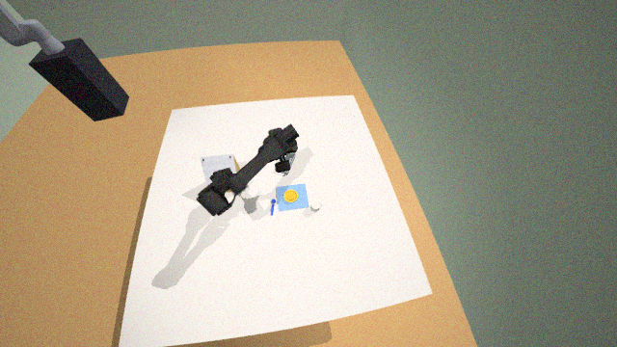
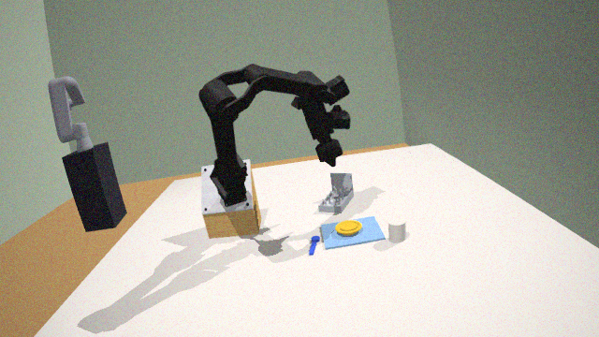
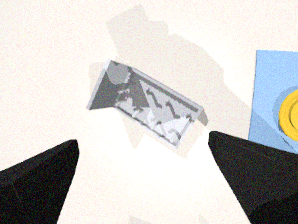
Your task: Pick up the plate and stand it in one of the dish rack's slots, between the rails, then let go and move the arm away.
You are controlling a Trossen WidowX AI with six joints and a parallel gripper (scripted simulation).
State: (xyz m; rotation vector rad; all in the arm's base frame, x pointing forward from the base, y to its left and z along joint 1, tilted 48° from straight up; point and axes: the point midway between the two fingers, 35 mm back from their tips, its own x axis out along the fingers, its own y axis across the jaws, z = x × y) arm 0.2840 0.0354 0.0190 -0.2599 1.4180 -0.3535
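My gripper tip is 16 cm to the left of the yellow plate, 15 cm above it and 1 cm past it. Round my gripper tip: blue spoon: 18 cm to the right, 16 cm below, 10 cm behind; grey dish rack: 14 cm below, 4 cm to the left, 1 cm ahead.
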